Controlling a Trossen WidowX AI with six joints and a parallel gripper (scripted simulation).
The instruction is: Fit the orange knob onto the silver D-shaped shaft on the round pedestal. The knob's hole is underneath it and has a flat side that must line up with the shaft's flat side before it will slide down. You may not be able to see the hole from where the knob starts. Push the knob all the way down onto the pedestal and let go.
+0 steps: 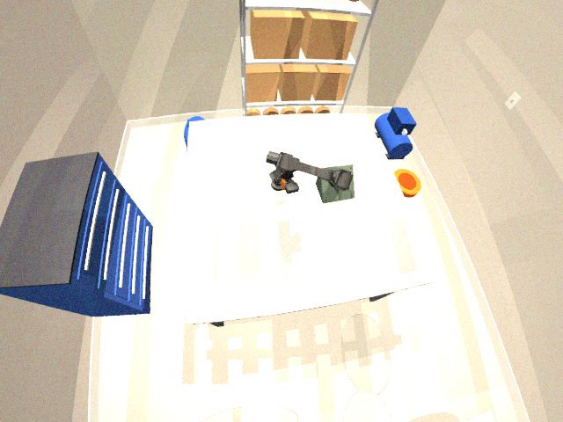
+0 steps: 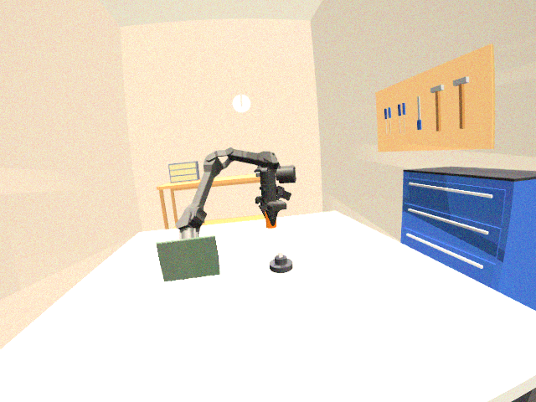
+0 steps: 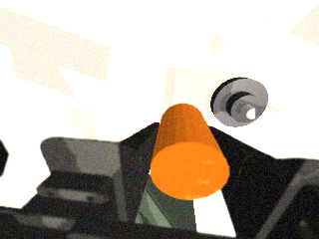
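Right now the round grey pedestal is 100 mm to the right of my gripper tip and 100 mm below it. Also, from my gripper tip: orange knob (30 mm above).
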